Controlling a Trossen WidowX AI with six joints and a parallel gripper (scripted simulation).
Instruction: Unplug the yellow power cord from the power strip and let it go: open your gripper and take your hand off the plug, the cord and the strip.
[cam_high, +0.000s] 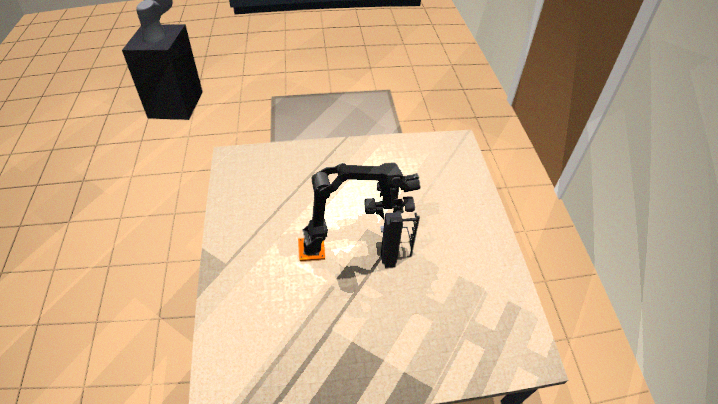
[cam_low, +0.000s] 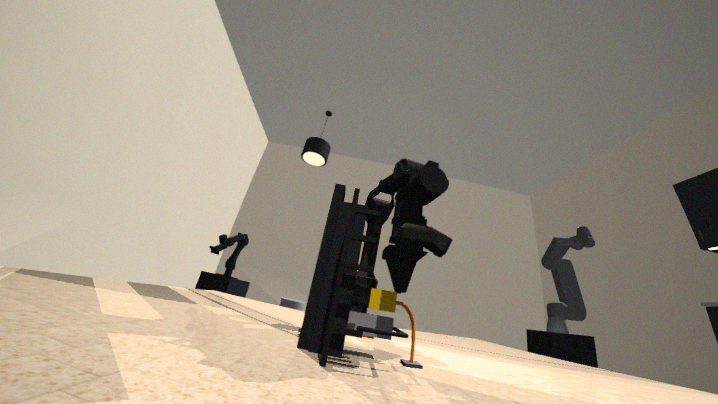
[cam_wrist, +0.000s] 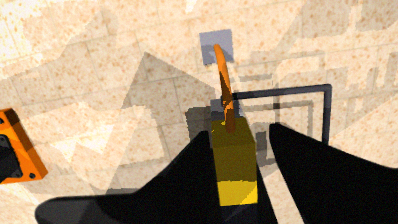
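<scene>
The yellow plug lies 5 cm to the right of my gripper tip, 1 cm below it and 1 cm ahead of it. The rest, counted from my gripper tip: dark base 11 cm below, 3 cm to the left, 1 cm behind.
</scene>
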